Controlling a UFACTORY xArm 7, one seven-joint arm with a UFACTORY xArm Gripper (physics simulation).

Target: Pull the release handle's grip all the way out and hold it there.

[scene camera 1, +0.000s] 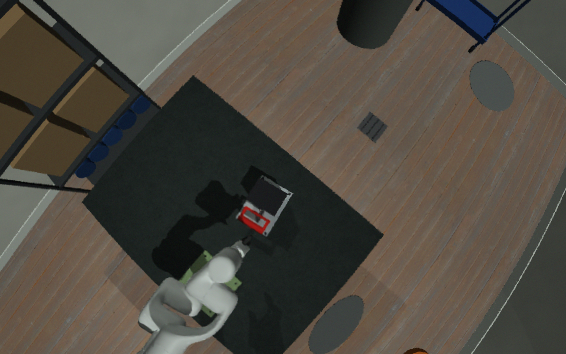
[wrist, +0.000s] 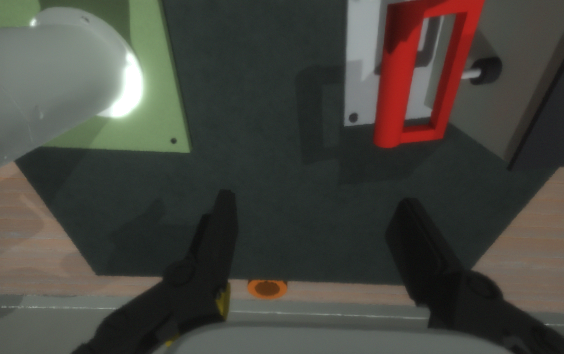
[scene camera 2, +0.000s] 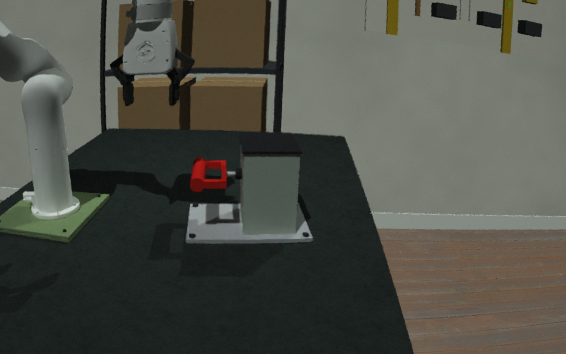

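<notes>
The red release handle's grip [scene camera 1: 247, 225] [scene camera 2: 198, 175] [wrist: 396, 82] is a rectangular loop with a thick round bar on the side away from the housing. A short thin rod [scene camera 2: 231, 174] [wrist: 470, 74] joins it to the grey box housing [scene camera 2: 270, 195] with a black top, fixed on a white base plate [scene camera 2: 215, 238] [wrist: 361, 95]. My gripper [scene camera 2: 151, 101] [wrist: 314, 213] is open and empty, pointing down. In scene camera 2 it is higher than the grip and to its left, apart from it. In scene camera 1 the fingers are mostly hidden by the arm.
The housing stands on a dark mat [scene camera 1: 190, 130] [scene camera 2: 150, 310]. The arm's green base plate [scene camera 2: 82, 220] [wrist: 150, 100] lies left of the housing in scene camera 2. A shelf rack [scene camera 2: 281, 60] with cardboard boxes [scene camera 2: 230, 35] stands behind the mat.
</notes>
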